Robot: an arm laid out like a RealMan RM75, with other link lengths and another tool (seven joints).
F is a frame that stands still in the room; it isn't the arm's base.
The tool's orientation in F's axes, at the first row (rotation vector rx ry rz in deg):
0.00, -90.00, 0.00
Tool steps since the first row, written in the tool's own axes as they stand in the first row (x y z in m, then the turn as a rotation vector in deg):
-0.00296, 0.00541, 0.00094, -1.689, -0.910, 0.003
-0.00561, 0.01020, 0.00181, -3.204, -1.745, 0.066
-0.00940, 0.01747, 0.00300, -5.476, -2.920, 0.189
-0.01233, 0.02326, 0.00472, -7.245, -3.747, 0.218
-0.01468, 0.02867, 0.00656, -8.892, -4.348, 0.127
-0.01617, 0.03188, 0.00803, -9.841, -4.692, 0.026
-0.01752, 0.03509, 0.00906, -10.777, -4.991, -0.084
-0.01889, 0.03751, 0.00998, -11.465, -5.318, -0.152
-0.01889, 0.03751, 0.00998, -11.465, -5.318, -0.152
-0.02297, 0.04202, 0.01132, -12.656, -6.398, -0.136
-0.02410, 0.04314, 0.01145, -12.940, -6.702, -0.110
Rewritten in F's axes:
-0.00094, 0.00541, -0.00296, -0.003, -0.910, -1.689
-0.00181, 0.01020, -0.00561, -0.066, -1.745, -3.204
-0.00300, 0.01747, -0.00940, -0.189, -2.920, -5.476
-0.00472, 0.02326, -0.01233, -0.218, -3.747, -7.245
-0.00656, 0.02867, -0.01468, -0.127, -4.348, -8.892
-0.00803, 0.03188, -0.01617, -0.026, -4.692, -9.841
-0.00906, 0.03509, -0.01752, 0.084, -4.991, -10.777
-0.00998, 0.03751, -0.01889, 0.152, -5.318, -11.465
-0.00998, 0.03751, -0.01889, 0.152, -5.318, -11.465
-0.01132, 0.04202, -0.02297, 0.136, -6.398, -12.656
-0.01145, 0.04314, -0.02410, 0.110, -6.702, -12.940

